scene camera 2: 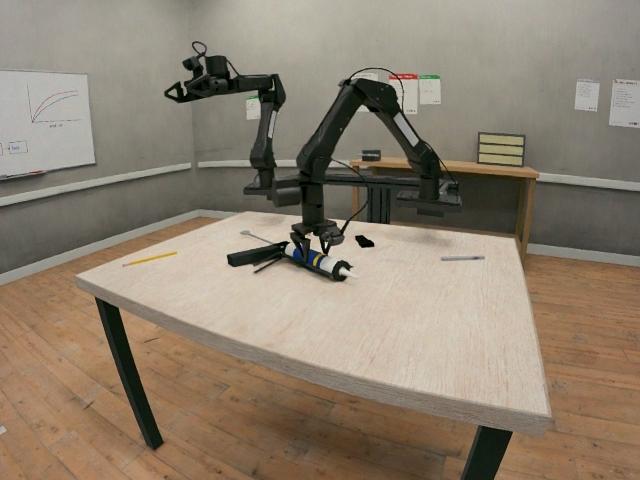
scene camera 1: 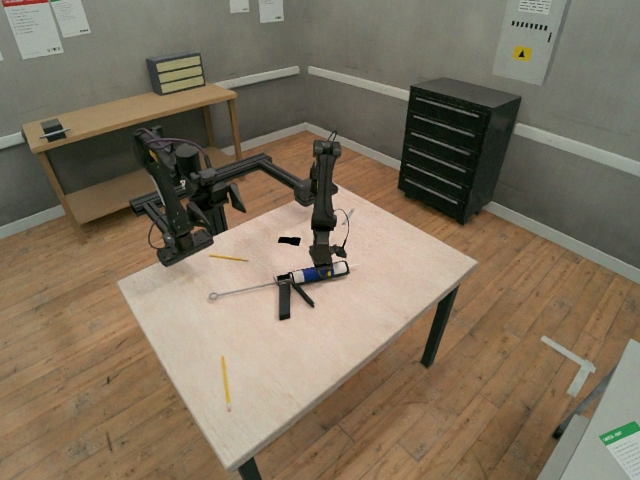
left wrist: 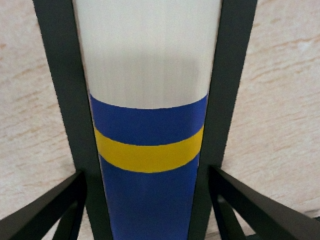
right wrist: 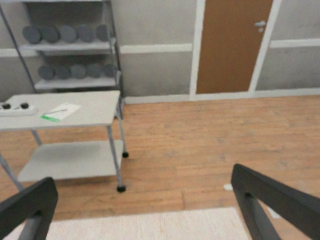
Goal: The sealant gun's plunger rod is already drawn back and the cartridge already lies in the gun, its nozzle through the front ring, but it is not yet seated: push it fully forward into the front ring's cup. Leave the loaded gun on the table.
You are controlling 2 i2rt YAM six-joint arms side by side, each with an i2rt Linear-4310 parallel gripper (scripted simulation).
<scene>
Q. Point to a sealant gun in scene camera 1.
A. At 284, 289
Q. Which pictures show the right gripper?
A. Scene camera 2, scene camera 1 and the right wrist view only.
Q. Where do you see a cartridge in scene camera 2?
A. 315, 258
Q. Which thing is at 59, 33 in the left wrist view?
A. A sealant gun.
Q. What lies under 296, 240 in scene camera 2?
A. The left gripper.
</scene>
